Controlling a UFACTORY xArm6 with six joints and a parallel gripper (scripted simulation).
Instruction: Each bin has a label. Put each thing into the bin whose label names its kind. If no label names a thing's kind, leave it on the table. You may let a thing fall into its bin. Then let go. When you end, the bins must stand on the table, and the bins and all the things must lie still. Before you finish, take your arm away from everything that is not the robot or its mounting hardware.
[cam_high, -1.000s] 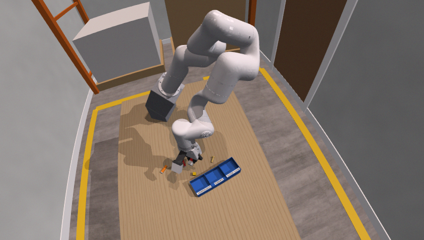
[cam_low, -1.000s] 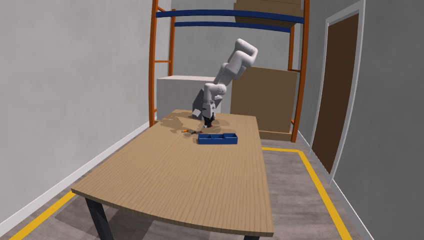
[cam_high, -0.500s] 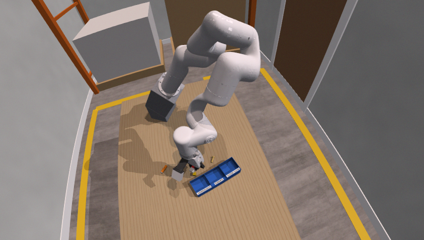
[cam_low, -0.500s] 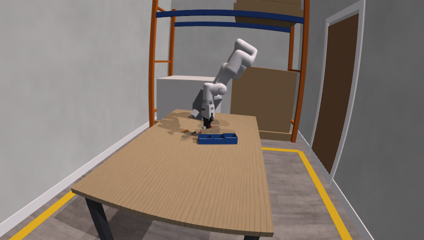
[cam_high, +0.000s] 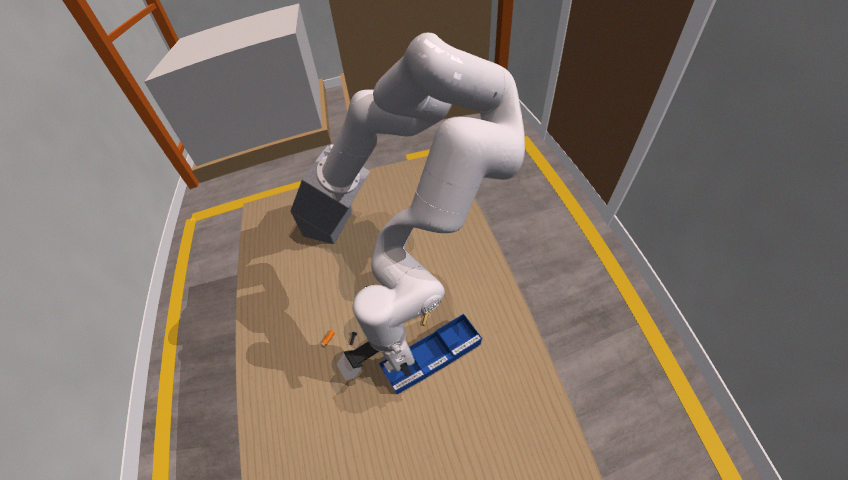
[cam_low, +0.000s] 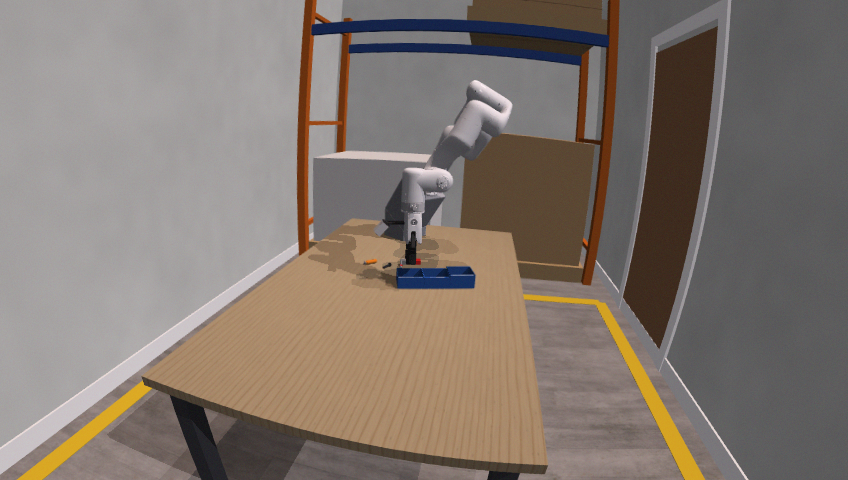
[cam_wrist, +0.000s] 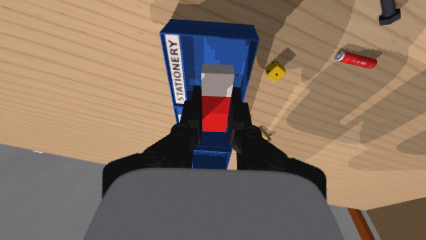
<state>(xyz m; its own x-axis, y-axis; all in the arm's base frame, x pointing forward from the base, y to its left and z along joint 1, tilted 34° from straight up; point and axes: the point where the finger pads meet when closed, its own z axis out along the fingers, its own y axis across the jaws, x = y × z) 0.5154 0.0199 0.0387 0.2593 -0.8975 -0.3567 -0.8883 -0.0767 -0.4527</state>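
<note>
The eraser lies 20 mm below my hand and 10 mm to the right of it. Also, from my hand: red battery 140 mm behind, 80 mm below, 60 mm to the right; black bolt 120 mm behind, 100 mm to the right, 80 mm below; yellow die 80 mm below, 60 mm behind, 20 mm to the right.
</note>
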